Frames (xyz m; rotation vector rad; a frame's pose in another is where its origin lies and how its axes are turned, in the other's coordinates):
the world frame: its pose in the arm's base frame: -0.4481 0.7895 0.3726 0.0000 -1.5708 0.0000
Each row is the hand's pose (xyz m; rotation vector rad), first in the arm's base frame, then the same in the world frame.
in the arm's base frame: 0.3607 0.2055 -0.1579 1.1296 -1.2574 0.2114
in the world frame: -0.5305 -0.5840 -0.8088 0.8796 0.1534 -0.6023
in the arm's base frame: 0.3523 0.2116 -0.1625 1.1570 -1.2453 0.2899
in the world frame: -0.5351 -0.5779 -0.8004 0.9496 0.1527 -0.5691
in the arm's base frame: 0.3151 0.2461 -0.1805 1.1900 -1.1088 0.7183
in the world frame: -0.5531 -0.5434 -0.7632 1.2696 0.2224 -0.3138
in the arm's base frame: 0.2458 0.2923 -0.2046 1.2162 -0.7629 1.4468
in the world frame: -0.5772 -0.4972 -0.6939 1.8270 0.3372 0.1582
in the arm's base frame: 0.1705 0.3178 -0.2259 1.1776 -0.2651 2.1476
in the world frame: -0.5985 -0.4717 -0.6186 2.3811 0.4322 0.6946
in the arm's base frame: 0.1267 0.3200 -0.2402 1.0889 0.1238 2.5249
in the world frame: -0.6128 -0.4695 -0.5748 2.6840 0.4948 1.0665
